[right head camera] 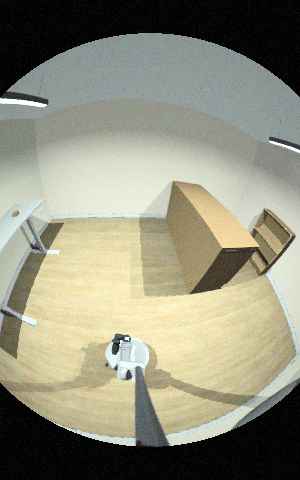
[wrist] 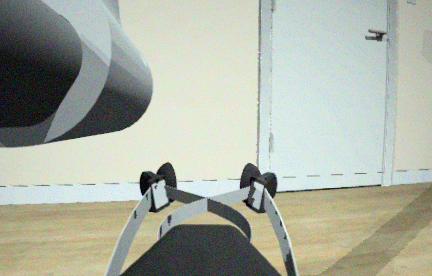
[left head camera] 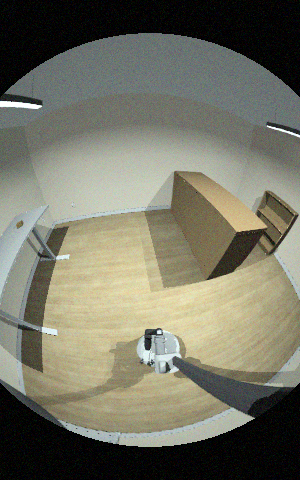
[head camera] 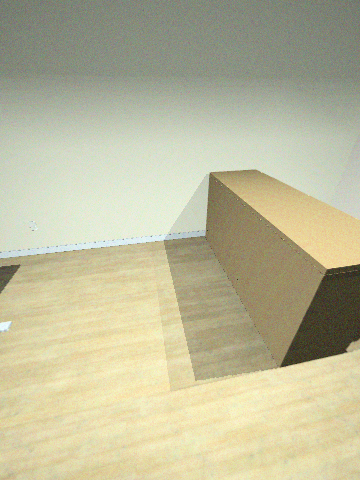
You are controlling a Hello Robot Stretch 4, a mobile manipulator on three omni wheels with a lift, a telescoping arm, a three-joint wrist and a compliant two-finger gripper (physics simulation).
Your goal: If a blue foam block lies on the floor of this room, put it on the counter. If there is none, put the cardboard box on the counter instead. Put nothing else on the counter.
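The counter (head camera: 295,215) (left head camera: 220,200) (right head camera: 212,212) is a long, tan, box-shaped unit with a bare top in the head camera view, right of centre. A small cardboard-brown box (left head camera: 20,224) (right head camera: 15,213) lies on the white table at the left. No blue foam block shows on the floor parts in these views; the floor behind the counter is hidden. My gripper (wrist: 208,178) is open, its two fingertips wide apart with nothing between them, in front of a wall and door.
The white table (left head camera: 15,250) (right head camera: 17,222) has grey legs with feet reaching onto the floor. A brown shelf unit (left head camera: 286,227) (right head camera: 284,242) stands beyond the counter at the right. A pale door (wrist: 327,100) shows in the wrist view.
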